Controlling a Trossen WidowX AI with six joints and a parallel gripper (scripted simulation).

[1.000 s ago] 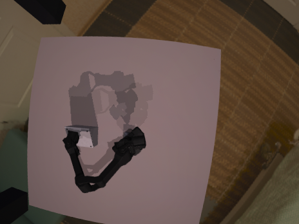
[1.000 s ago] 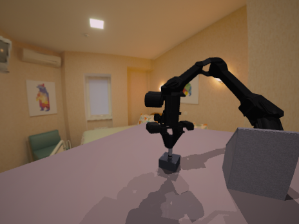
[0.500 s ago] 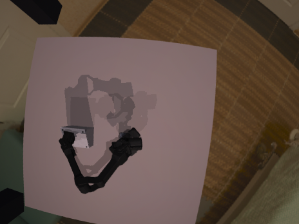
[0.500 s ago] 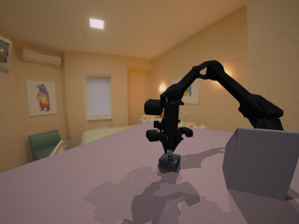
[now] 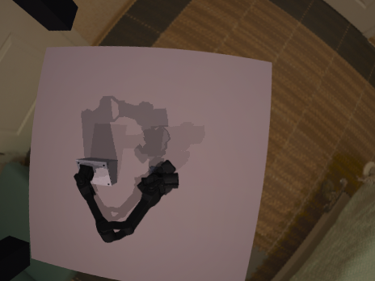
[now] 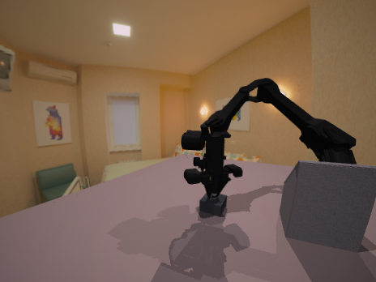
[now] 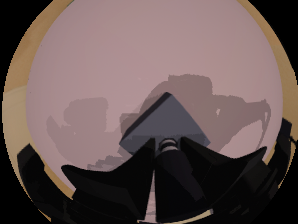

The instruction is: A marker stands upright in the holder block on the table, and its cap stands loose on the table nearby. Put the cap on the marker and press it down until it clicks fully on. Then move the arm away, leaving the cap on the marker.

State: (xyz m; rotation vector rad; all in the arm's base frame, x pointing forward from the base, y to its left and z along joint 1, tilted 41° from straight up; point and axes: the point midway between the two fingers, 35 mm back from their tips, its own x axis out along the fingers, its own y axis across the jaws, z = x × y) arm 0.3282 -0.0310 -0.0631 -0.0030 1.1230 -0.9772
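Now: gripper tip 50 mm below the dark marker cap.
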